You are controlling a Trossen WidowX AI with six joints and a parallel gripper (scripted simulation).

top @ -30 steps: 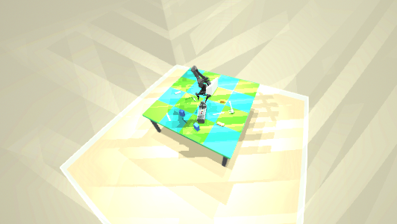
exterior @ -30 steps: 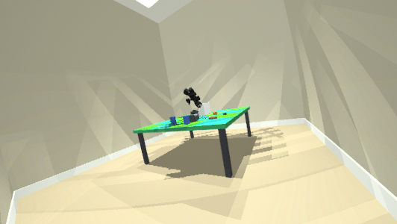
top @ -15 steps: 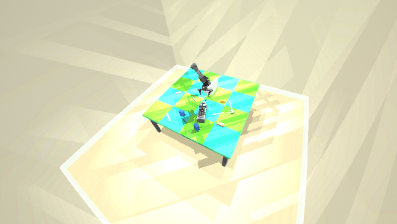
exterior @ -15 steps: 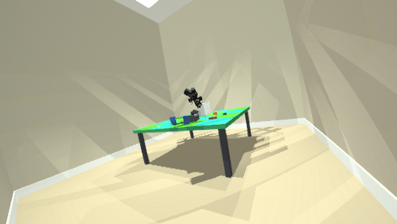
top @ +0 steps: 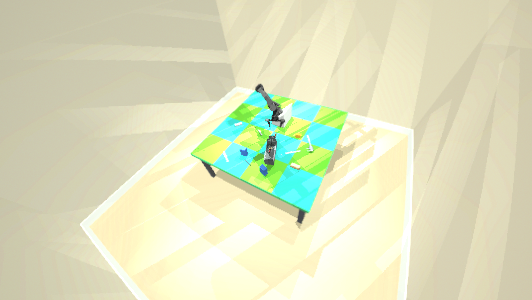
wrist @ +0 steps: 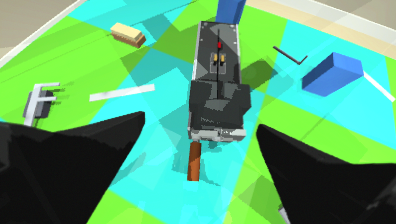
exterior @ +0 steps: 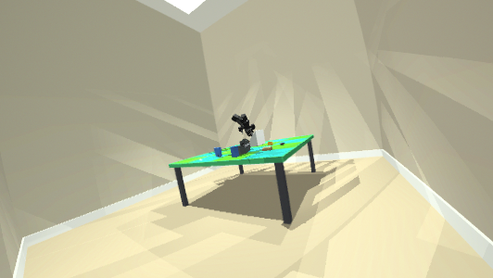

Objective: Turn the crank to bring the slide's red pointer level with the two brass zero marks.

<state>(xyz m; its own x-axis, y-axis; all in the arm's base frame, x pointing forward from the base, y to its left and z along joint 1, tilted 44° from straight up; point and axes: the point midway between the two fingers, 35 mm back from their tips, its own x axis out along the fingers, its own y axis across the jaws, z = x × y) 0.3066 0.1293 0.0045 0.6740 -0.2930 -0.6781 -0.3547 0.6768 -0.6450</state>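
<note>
The crank handle is 20 mm behind my gripper tip, 10 mm to the right of it and 90 mm below it. From my gripper tip the other things lie so: red pointer (190 mm ahead, 50 mm to the left, 100 mm below); then orange piece (170 mm behind, 180 mm to the left, 160 mm below); then tan block (190 mm ahead, 310 mm to the left, 160 mm below).
</note>
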